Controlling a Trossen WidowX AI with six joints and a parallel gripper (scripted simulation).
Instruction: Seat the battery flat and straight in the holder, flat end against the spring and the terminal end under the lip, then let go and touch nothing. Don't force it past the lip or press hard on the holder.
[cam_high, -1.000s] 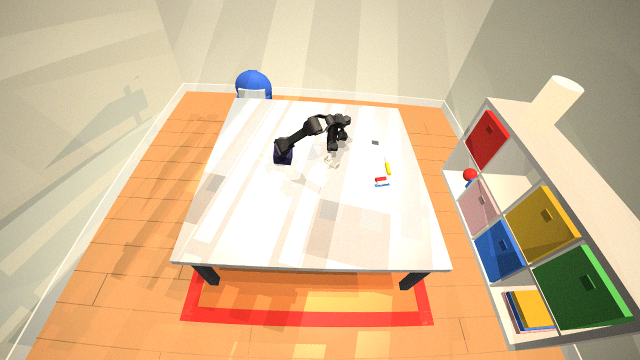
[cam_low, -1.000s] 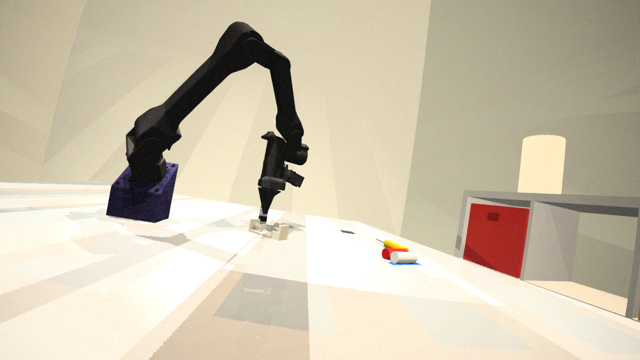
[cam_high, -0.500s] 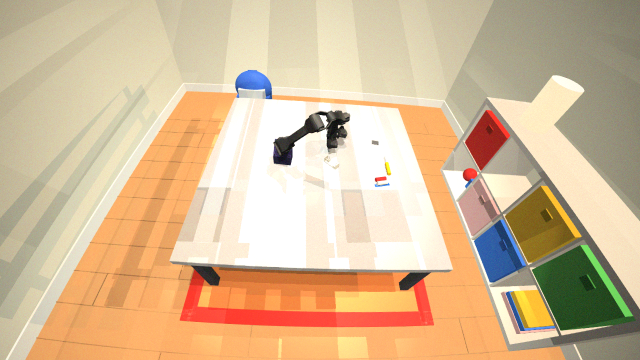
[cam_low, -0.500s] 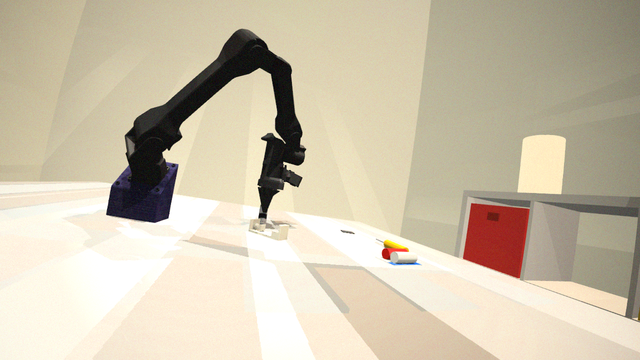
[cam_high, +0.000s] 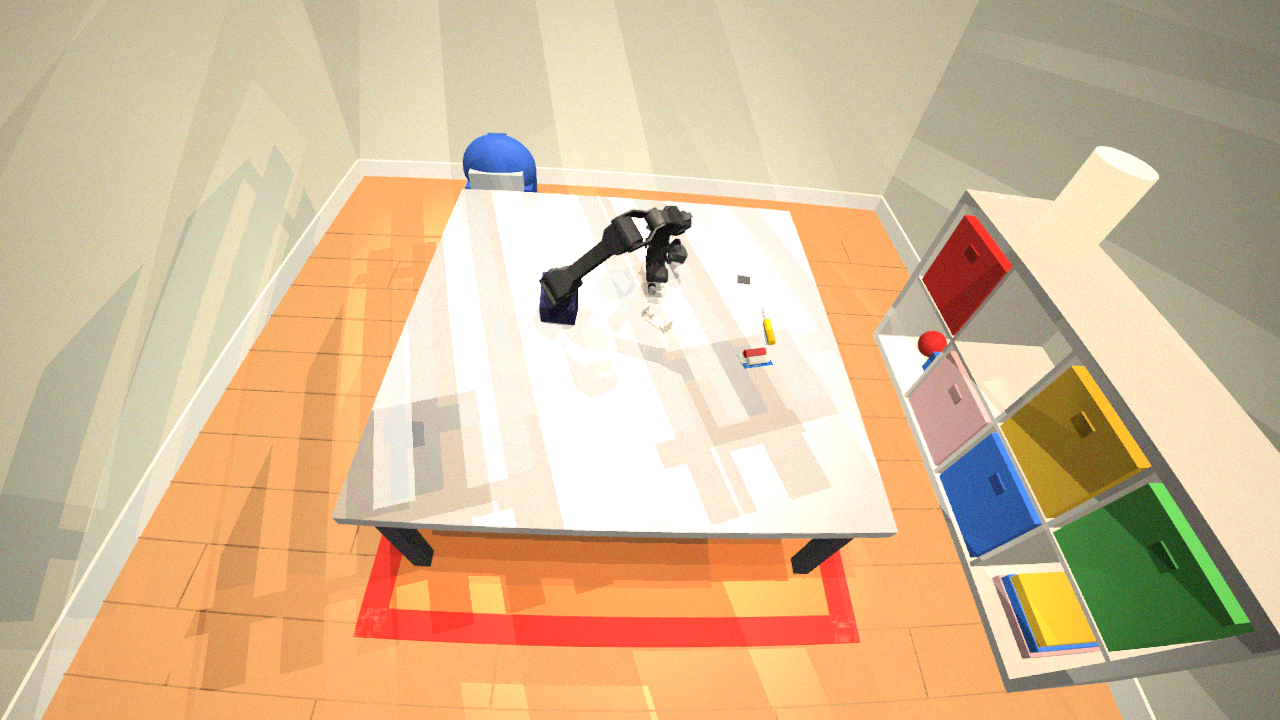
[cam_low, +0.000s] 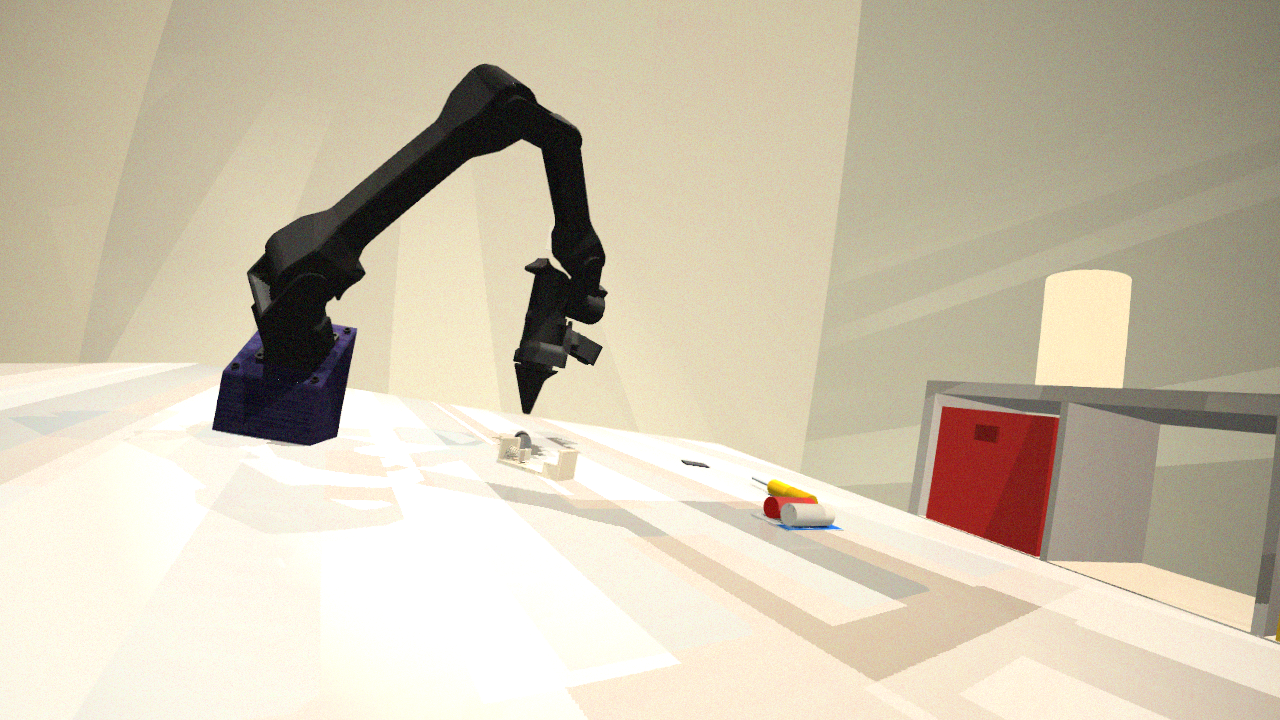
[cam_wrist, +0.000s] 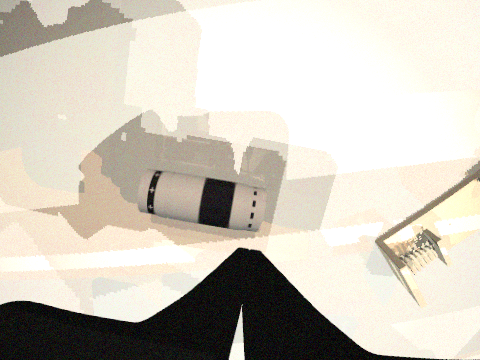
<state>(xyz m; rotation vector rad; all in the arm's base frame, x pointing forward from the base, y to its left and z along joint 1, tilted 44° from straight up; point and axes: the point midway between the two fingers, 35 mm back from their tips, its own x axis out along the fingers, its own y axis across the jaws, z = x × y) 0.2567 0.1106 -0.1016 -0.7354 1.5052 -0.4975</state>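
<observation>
Now: the battery 2 cm to the left of my gripper tip and 4 cm below it. The rest, counted from my gripper tip: small dark chip (30 cm ahead, 14 cm to the left, 5 cm below); yellow-handled screwdriver (37 cm ahead, 6 cm to the right, 4 cm below).
</observation>
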